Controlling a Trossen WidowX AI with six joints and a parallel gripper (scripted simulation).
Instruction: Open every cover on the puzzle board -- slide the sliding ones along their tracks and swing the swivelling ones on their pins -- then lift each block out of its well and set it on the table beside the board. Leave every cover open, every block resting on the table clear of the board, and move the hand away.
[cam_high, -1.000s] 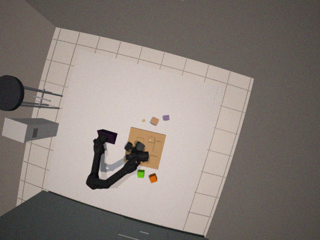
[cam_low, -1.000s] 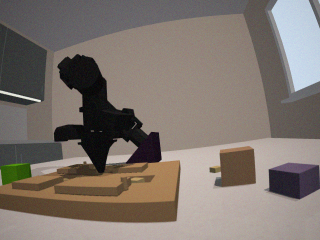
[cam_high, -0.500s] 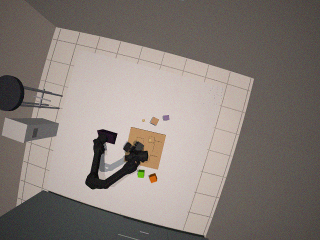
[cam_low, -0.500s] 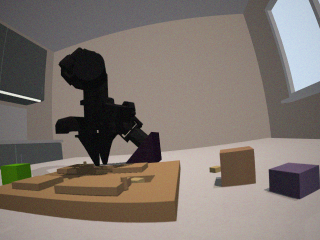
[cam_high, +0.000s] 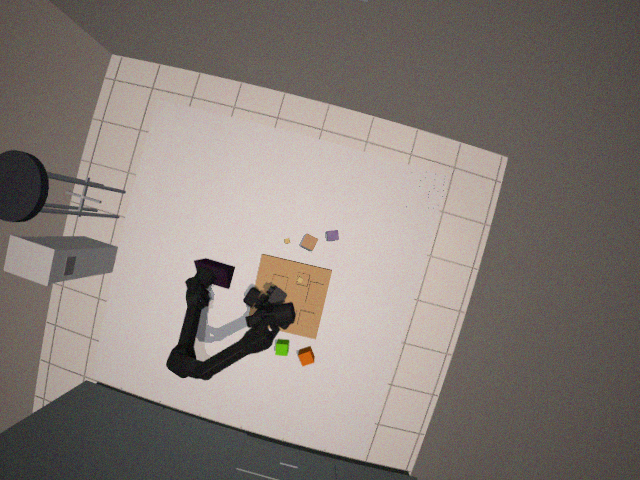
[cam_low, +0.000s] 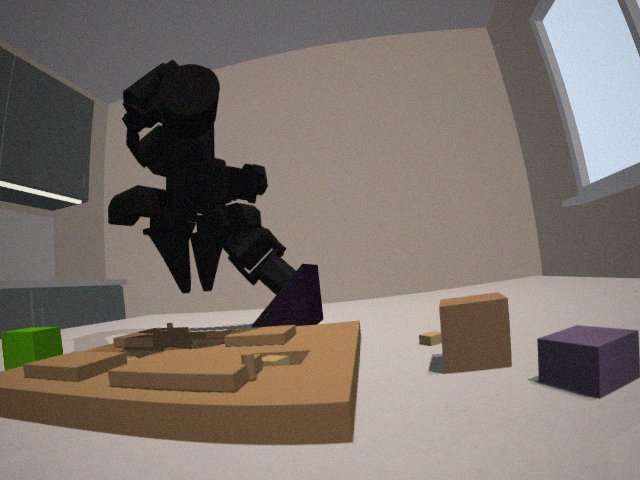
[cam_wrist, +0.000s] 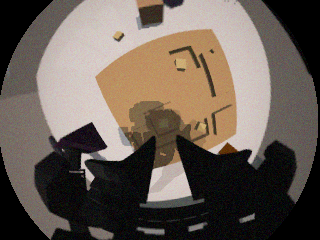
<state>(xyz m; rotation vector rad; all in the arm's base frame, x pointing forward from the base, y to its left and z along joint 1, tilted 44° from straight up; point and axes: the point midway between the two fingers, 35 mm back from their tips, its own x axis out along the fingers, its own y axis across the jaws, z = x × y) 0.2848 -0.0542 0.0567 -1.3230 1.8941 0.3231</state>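
Right now the tan puzzle board is 6 cm ahead of my gripper tip and 6 cm below it. Also, from my gripper tip: orange block: 15 cm ahead, 22 cm to the right, 5 cm below; then brown block: 11 cm ahead, 25 cm to the left, 5 cm below; then green block: 5 cm ahead, 20 cm to the right, 5 cm below.
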